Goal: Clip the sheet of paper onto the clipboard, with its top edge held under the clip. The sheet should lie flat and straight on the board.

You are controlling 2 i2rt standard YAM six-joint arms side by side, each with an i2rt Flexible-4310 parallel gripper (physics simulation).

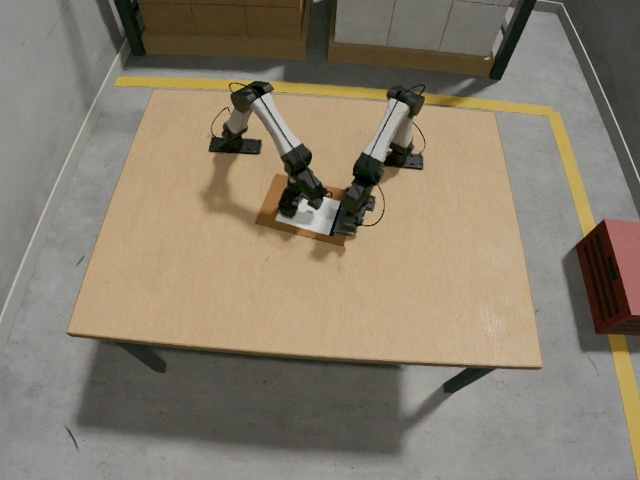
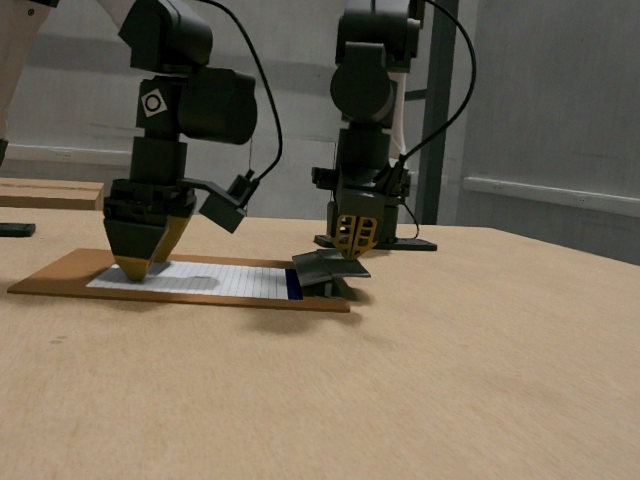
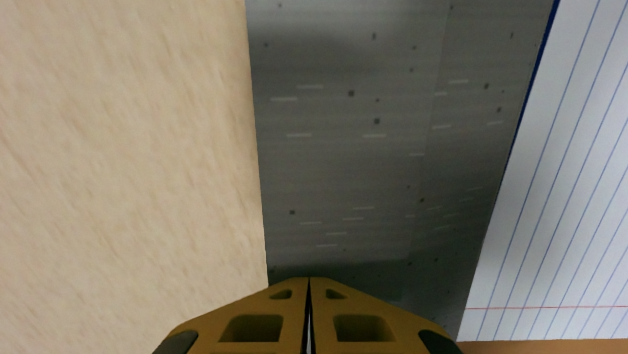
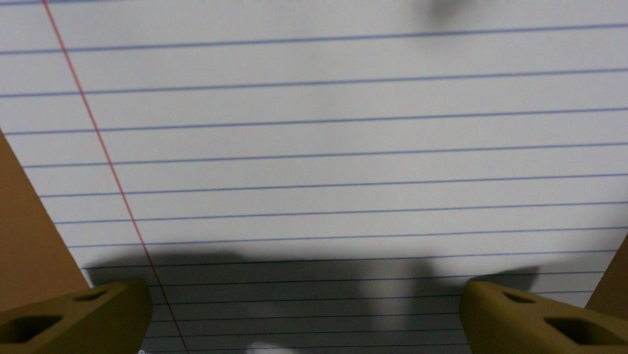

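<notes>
The lined white sheet (image 1: 323,218) (image 2: 232,281) (image 3: 575,200) (image 4: 320,125) lies flat on the brown clipboard (image 1: 268,206) (image 2: 62,268) (image 4: 25,240), roughly in line with it. Its blue top band (image 2: 293,284) is partly covered by the grey metal clip (image 1: 345,223) (image 2: 310,268) (image 3: 350,165); the sheet's very edge is hidden there. The clip's jaw stands raised above the board. My left gripper (image 2: 351,258) (image 3: 309,291) is shut and empty, its tips on the clip's rear lever. My right gripper (image 2: 149,271) (image 4: 306,294) is open, its fingertips down at the sheet near its lower end.
The wooden table (image 1: 289,304) (image 2: 310,392) surrounds the clipboard. Both arm bases (image 1: 235,146) (image 1: 408,161) are bolted behind it. A red cabinet (image 1: 615,279) stands on the floor at the right. Shelves with boxes stand behind the table.
</notes>
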